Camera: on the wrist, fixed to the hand. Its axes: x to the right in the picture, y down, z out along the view.
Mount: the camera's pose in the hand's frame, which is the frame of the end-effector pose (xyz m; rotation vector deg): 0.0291 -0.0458 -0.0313 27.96 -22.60 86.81
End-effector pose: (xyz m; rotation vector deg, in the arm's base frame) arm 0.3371 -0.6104 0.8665 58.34 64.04 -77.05
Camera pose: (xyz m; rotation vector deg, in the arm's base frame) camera 0.2888 -0.5855 0.8353 78.63 -23.26 -25.59
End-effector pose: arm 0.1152 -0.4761 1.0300 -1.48 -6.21 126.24
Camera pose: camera 0.1365 -0.4235 1.0034 -33.17 -13.96 -140.55
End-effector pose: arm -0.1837 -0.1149 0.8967 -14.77 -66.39 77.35
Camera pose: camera -0.1374 -0.0891 0.9301 31.41 43.97 -167.30
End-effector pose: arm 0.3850 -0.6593 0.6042 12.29 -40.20 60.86
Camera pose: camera 0.4461 -0.6455 0.6058 17.99 -53.79 154.84
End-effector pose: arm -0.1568 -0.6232 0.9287 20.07 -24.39 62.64
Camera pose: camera -0.0989 -0.6050 0.9131 40.62 -46.27 151.80
